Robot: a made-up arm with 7 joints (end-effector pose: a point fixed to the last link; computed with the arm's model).
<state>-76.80 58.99 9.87 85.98 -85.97 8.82 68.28</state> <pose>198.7 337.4 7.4 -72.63 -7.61 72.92</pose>
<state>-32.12 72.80 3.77 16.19 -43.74 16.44 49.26</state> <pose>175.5 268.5 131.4 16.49 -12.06 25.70</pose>
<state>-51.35 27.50 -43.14 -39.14 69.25 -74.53 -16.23</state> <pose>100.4 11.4 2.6 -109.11 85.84 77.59</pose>
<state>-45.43 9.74 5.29 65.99 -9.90 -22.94 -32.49</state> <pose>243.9 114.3 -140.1 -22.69 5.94 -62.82</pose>
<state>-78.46 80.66 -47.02 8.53 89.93 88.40 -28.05</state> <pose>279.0 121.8 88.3 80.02 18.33 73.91</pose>
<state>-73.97 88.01 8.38 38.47 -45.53 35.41 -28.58</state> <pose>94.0 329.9 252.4 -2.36 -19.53 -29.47</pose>
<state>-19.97 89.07 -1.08 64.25 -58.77 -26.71 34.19</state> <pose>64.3 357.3 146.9 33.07 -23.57 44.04</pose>
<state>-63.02 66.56 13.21 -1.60 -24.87 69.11 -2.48</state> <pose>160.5 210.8 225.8 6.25 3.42 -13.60</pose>
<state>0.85 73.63 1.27 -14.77 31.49 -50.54 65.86</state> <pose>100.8 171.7 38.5 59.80 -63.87 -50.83</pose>
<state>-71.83 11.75 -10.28 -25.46 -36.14 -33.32 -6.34</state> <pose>211.9 50.9 98.6 -11.01 -116.07 -85.96</pose>
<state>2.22 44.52 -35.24 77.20 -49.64 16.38 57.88</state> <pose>7.6 304.2 -143.7 38.77 85.60 54.98</pose>
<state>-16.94 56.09 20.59 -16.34 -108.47 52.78 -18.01</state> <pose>200.0 269.2 46.1 -64.18 7.13 -84.76</pose>
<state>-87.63 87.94 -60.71 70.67 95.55 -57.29 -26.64</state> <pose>201.7 293.8 74.2 83.32 137.42 -63.14</pose>
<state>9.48 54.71 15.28 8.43 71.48 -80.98 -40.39</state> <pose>80.0 196.0 -30.4 87.51 62.76 -135.90</pose>
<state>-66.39 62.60 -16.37 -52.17 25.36 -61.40 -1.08</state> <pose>84.9 103.5 97.8 -107.76 102.20 77.09</pose>
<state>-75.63 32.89 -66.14 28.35 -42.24 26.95 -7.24</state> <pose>334.4 3.8 24.9 15.94 37.66 -73.19</pose>
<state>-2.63 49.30 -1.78 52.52 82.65 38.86 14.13</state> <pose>90.2 228.4 -184.0 108.59 100.32 2.34</pose>
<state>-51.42 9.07 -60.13 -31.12 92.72 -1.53 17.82</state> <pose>45.3 -88.6 -40.0 83.97 -96.43 -40.02</pose>
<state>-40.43 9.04 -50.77 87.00 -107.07 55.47 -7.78</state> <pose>165.5 139.3 -267.1 -98.25 77.50 -3.40</pose>
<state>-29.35 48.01 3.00 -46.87 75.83 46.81 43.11</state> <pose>111.8 28.3 37.9 82.40 -57.21 57.90</pose>
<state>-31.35 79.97 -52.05 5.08 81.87 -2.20 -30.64</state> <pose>122.4 160.8 -88.2 139.96 88.82 -66.55</pose>
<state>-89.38 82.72 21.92 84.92 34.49 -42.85 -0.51</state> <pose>130.4 321.2 174.4 54.91 -20.68 8.80</pose>
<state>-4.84 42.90 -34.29 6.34 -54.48 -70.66 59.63</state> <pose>86.4 175.2 -134.9 -33.63 -37.62 14.61</pose>
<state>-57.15 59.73 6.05 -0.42 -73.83 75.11 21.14</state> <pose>241.2 234.3 162.9 -18.53 22.40 -35.11</pose>
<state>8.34 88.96 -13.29 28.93 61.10 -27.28 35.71</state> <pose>92.5 256.8 -7.9 113.84 43.14 -72.24</pose>
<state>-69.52 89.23 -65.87 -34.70 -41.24 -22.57 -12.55</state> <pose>173.7 122.2 120.3 33.75 -8.02 -112.82</pose>
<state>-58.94 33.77 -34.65 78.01 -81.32 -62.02 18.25</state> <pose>222.9 214.7 -99.7 -11.01 -45.88 12.59</pose>
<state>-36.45 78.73 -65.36 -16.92 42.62 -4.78 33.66</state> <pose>97.8 104.3 -34.7 93.17 -14.91 -79.58</pose>
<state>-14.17 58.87 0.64 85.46 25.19 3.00 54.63</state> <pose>95.6 321.2 -84.6 77.70 64.24 35.07</pose>
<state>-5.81 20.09 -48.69 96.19 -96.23 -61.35 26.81</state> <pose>-61.4 198.9 -173.2 8.98 15.04 41.86</pose>
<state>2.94 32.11 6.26 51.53 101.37 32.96 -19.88</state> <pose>44.2 158.0 -237.2 73.90 131.96 -21.39</pose>
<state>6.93 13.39 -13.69 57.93 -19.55 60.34 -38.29</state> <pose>-3.3 149.6 -268.2 -92.32 108.71 -7.21</pose>
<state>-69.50 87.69 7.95 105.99 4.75 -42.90 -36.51</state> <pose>77.1 363.7 126.7 28.62 13.10 -10.62</pose>
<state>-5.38 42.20 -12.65 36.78 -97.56 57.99 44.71</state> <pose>86.6 290.6 -180.9 -60.08 81.22 26.56</pose>
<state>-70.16 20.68 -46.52 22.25 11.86 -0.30 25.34</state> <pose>249.0 -51.9 30.3 47.91 -30.88 -56.04</pose>
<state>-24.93 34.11 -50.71 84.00 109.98 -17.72 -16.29</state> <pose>32.4 154.8 -242.5 -76.92 -94.99 92.72</pose>
